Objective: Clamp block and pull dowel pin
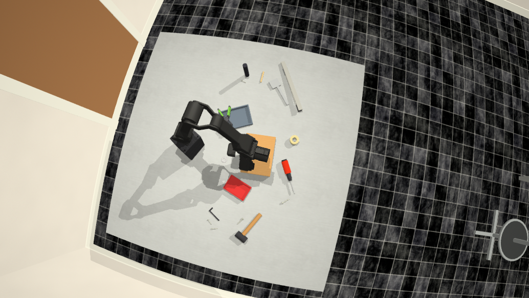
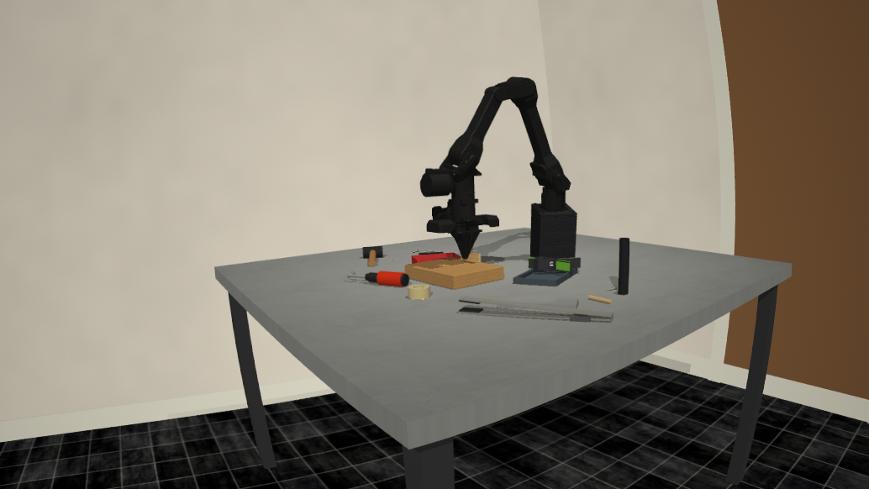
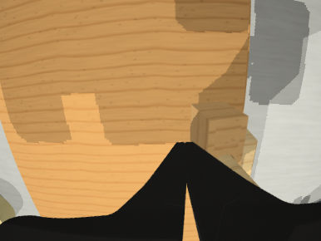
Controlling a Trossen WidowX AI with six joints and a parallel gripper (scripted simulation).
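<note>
The dowel pin is 2 cm below my hand and 2 cm behind it. The rest, counted from my hand: small wooden block: 3 cm below, 1 cm behind; then wooden board: 6 cm below, 4 cm ahead, 1 cm to the left; then wooden stop: 4 cm below, 3 cm behind.
</note>
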